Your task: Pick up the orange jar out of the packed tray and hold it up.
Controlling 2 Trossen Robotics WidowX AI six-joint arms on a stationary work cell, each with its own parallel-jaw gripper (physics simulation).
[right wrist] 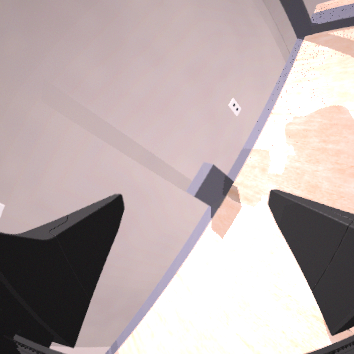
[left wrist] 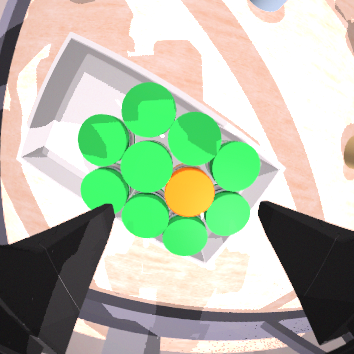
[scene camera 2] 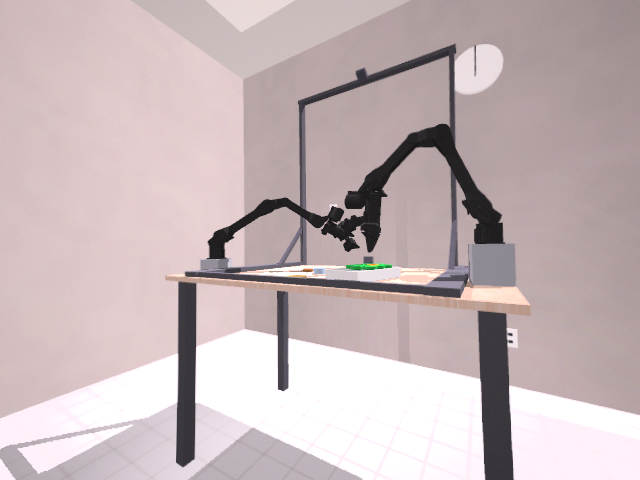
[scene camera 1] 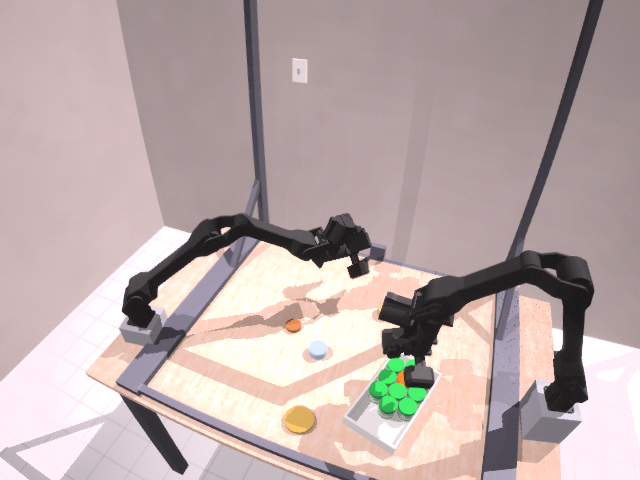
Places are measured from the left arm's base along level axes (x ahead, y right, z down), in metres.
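Where they show: left gripper, fingertip midpoint: [left wrist: 187, 209] [scene camera 2: 370, 251] [scene camera 1: 406, 369]; right gripper, fingertip midpoint: [right wrist: 196, 199] [scene camera 2: 356, 241]; left arm's base, link origin: [scene camera 2: 489, 243] [scene camera 1: 558, 399]; right arm's base, link origin: [scene camera 2: 216, 258] [scene camera 1: 141, 318].
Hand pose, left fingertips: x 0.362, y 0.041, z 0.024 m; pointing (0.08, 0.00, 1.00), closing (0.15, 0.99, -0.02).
Things, the pixels of their centre, and the offset from my left fingertips. "*": a spot on its surface instead.
- orange jar, body centre: [left wrist: 187, 186] [scene camera 1: 405, 382] dx -0.007, dy +0.007, dz +0.068 m
- light grey tray, body centre: [left wrist: 146, 155] [scene camera 1: 393, 401] [scene camera 2: 364, 277] dx +0.014, dy -0.039, dz +0.089 m
- gold disc, body centre: [scene camera 1: 299, 419] dx +0.229, dy -0.140, dz +0.087 m
- pale blue round piece, body centre: [scene camera 1: 317, 350] dx +0.232, dy +0.069, dz +0.081 m
- yellowish item, surface spot: [left wrist: 350, 152] * dx +0.064, dy +0.229, dz +0.080 m
The orange jar [scene camera 1: 400, 379] [left wrist: 190, 192] stands among several green-lidded jars [scene camera 1: 397, 391] [left wrist: 146, 166] in the light grey tray [scene camera 1: 368, 436] [left wrist: 55, 87] [scene camera 2: 351, 274]. In the left wrist view its round lid lies between my left fingertips, with green lids close all around it. My left gripper [scene camera 1: 406, 361] [scene camera 2: 370, 250] [left wrist: 187, 209] is open and empty, pointing down above the tray, with a gap to the lids in scene camera 2. It partly hides the orange jar in scene camera 1. My right gripper [right wrist: 196, 199] is open and empty, raised over the back of the table.
A gold disc [scene camera 1: 299, 419], a pale blue round piece [scene camera 1: 317, 349] and a small brown-orange one [scene camera 1: 293, 325] lie left of the tray in scene camera 1. A yellowish item [left wrist: 350, 152] shows at the left wrist view's right edge. A dark frame [scene camera 1: 501, 408] borders the table.
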